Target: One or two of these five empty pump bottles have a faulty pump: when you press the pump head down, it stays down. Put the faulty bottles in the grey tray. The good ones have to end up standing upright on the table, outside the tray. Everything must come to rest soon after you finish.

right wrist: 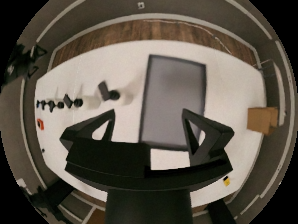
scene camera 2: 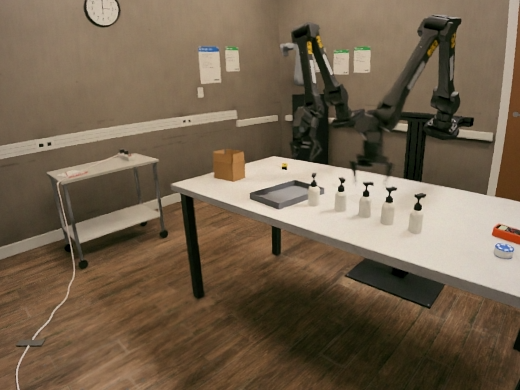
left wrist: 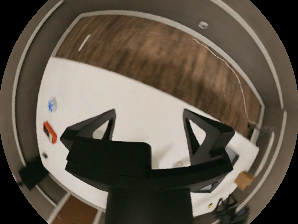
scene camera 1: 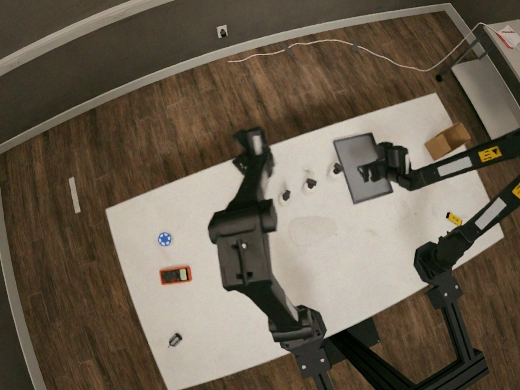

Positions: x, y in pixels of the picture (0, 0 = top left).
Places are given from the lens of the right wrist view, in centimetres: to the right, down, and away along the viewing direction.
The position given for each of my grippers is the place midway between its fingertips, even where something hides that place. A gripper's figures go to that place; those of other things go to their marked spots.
my right gripper (right wrist: 148, 112): 0, 0, 13
grey tray (right wrist: 170, 84): 7, -9, 30
cardboard box (right wrist: 259, 121): 46, 4, 19
The marked spots on the grey tray and the cardboard box are 42 cm apart.
